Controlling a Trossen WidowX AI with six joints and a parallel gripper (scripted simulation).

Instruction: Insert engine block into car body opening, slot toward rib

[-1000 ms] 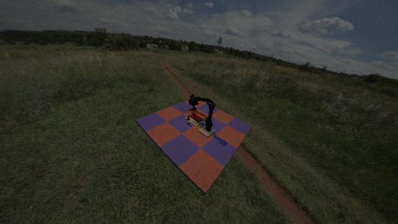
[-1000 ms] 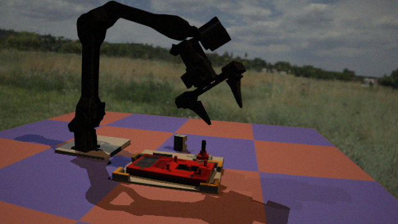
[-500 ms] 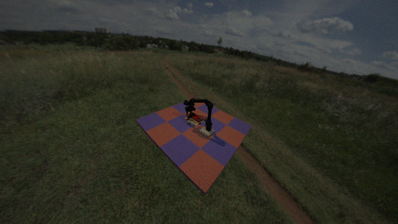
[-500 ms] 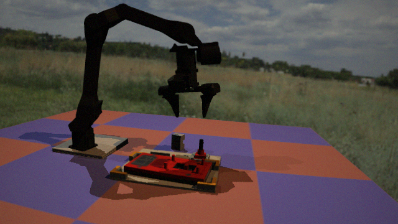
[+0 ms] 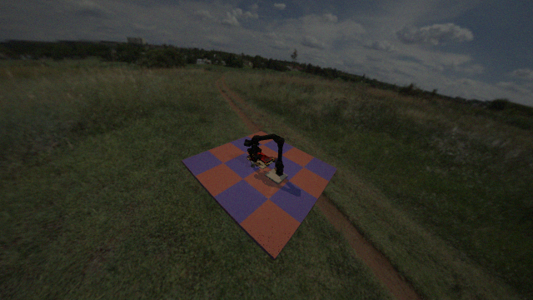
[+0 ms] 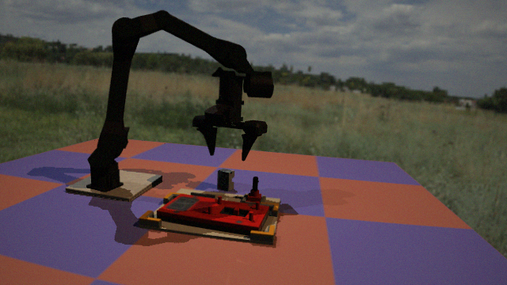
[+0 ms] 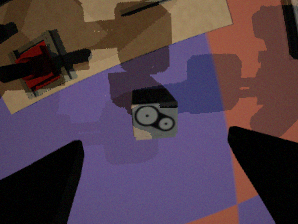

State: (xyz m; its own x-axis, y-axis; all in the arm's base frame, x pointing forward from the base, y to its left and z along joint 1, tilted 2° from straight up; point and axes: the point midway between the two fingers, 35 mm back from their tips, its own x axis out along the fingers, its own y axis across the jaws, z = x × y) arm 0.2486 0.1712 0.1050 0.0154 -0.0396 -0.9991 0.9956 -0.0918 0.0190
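Right now the engine block is 60 mm below my gripper tip. From my gripper tip the other things lie so: black lever post 100 mm ahead, 60 mm to the right, 50 mm below; then tan fixture plate 160 mm to the right, 70 mm below, 60 mm ahead.
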